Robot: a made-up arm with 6 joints. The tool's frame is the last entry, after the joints. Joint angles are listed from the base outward. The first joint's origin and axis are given. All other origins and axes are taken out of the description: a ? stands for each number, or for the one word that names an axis. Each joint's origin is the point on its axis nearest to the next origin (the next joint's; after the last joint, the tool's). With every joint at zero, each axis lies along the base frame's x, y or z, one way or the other. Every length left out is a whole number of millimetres.
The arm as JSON. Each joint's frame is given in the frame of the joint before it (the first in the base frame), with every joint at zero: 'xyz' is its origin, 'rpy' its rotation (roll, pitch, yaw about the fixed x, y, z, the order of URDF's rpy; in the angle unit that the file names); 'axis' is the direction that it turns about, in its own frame. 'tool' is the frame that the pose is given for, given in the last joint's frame.
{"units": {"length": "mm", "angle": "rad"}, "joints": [
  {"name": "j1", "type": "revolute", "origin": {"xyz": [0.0, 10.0, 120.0], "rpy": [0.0, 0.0, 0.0]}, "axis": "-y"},
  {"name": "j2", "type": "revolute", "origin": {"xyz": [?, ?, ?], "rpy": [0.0, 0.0, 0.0]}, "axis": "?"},
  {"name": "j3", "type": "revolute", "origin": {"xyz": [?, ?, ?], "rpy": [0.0, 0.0, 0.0]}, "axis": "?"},
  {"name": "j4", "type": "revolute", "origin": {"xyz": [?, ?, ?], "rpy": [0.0, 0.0, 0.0]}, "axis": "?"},
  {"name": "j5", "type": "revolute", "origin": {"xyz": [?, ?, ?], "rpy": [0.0, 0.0, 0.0]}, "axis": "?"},
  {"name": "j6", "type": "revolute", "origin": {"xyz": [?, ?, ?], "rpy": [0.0, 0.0, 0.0]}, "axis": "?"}
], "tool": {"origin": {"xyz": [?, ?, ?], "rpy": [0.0, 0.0, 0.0]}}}
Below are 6 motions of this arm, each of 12 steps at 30 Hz.
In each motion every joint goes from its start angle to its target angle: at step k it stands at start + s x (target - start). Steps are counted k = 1, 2, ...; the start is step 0. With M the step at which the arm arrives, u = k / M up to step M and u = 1 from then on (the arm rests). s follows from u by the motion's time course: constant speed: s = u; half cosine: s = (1 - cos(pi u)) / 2; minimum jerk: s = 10 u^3 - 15 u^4 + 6 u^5.
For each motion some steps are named. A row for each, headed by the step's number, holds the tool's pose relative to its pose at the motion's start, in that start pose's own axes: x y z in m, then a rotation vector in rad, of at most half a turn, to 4 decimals.
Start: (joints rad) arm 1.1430 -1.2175 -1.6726 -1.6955 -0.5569 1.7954
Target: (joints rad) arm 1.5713 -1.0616 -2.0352 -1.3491 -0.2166 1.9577
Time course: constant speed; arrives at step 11
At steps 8, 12:
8: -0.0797 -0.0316 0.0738 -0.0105 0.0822 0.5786
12: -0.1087 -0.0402 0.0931 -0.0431 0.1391 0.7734

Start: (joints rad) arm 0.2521 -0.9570 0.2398 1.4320 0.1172 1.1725
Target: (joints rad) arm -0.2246 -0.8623 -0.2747 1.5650 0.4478 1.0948
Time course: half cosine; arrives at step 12
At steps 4, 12:
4: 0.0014 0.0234 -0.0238 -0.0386 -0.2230 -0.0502
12: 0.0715 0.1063 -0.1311 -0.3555 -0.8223 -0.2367

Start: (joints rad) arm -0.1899 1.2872 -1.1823 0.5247 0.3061 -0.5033
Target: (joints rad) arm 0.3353 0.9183 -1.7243 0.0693 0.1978 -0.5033
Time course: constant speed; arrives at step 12
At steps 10, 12:
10: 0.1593 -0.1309 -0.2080 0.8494 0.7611 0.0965
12: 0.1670 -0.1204 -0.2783 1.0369 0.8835 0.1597

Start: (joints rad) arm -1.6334 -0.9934 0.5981 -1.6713 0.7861 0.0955
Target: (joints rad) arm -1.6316 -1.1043 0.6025 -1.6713 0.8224 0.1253
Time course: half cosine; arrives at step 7
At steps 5, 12:
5: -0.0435 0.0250 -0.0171 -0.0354 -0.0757 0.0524
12: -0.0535 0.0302 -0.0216 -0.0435 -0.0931 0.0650

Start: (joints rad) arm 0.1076 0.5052 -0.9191 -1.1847 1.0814 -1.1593
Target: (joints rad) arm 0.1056 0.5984 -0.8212 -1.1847 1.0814 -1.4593
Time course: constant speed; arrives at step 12
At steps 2, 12:
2: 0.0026 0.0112 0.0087 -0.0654 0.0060 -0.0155
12: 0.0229 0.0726 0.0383 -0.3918 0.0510 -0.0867

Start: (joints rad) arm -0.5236 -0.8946 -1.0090 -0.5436 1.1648 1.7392
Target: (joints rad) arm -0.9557 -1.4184 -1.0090 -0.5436 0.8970 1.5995
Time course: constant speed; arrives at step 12
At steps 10, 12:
10: -0.1096 0.0792 -0.1345 0.2217 -0.1504 -0.6575
12: -0.1190 0.1010 -0.1618 0.2863 -0.1544 -0.7791

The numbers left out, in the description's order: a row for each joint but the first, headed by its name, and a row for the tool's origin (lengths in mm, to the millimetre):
j2: xyz -120.0 0.0 -120.0, axis -z
j3: xyz 100.0 300.0 0.0, axis -x
j4: xyz 0.0 40.0 -60.0, axis -y
j5: xyz -50.0 0.0 110.0, axis -y
j6: xyz -20.0 0.0 110.0, axis +x
tool: xyz 0.0 -120.0 190.0

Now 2 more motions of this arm.
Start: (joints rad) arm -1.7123 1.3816 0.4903 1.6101 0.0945 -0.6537
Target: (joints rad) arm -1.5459 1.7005 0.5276 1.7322 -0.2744 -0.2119
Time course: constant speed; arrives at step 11
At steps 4, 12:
4: 0.0508 0.0280 -0.0273 0.0509 0.1359 0.0438
12: 0.1327 0.0684 -0.1009 0.1524 0.4116 0.0497

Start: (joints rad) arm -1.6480 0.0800 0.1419 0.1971 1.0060 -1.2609
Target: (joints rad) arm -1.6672 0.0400 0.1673 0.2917 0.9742 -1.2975
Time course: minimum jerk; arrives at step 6
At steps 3, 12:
3: -0.0173 -0.0091 0.0019 -0.0030 -0.0263 -0.0179
12: -0.0344 -0.0183 0.0030 -0.0052 -0.0518 -0.0367

